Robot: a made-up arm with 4 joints. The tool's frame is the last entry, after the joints.
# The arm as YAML. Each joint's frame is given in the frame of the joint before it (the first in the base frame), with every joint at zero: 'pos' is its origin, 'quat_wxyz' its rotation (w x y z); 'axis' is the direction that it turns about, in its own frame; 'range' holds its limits. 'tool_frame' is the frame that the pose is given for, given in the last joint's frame.
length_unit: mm
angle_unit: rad
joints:
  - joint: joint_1
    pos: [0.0, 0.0, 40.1]
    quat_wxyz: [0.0, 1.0, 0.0, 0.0]
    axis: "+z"
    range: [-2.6, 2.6]
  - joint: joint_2
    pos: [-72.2, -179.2, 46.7]
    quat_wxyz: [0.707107, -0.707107, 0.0, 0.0]
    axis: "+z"
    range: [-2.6, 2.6]
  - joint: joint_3
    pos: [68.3, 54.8, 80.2]
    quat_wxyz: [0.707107, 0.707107, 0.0, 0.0]
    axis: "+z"
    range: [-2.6, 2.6]
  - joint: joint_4
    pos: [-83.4, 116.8, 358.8]
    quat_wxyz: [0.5, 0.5, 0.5, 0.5]
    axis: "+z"
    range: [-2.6, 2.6]
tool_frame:
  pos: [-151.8, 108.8, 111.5]
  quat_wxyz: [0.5, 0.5, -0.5, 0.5]
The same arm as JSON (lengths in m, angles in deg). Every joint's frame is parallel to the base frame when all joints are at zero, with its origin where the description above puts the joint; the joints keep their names.
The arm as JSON. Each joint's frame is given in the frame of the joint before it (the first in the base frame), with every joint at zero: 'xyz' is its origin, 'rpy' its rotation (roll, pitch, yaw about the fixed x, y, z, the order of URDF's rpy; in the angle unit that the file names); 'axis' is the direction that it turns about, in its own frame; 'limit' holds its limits. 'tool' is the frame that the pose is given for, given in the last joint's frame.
{"units": {"length": "m", "angle": "deg"}, "joints": [{"name": "joint_1", "type": "revolute", "origin": {"xyz": [0.0, 0.0, 0.0401], "rpy": [0.0, 0.0, 0.0]}, "axis": [0.0, 0.0, -1.0], "limit": {"lower": -148.97, "upper": 148.97}}, {"name": "joint_2", "type": "revolute", "origin": {"xyz": [-0.0722, 0.1792, -0.0467], "rpy": [0.0, 0.0, 0.0]}, "axis": [0.0, -1.0, 0.0], "limit": {"lower": -148.97, "upper": 148.97}}, {"name": "joint_3", "type": "revolute", "origin": {"xyz": [0.0683, -0.0802, 0.0548], "rpy": [0.0, 0.0, 0.0]}, "axis": [0.0, 0.0, -1.0], "limit": {"lower": -148.97, "upper": 148.97}}, {"name": "joint_4", "type": "revolute", "origin": {"xyz": [-0.0834, -0.1168, -0.3588], "rpy": [0.0, 0.0, 0.0]}, "axis": [1.0, 0.0, 0.0], "limit": {"lower": -148.97, "upper": 148.97}}], "tool": {"origin": {"xyz": [0.1115, 0.1518, -0.1088], "rpy": [0.0, 0.0, 0.0]}}}
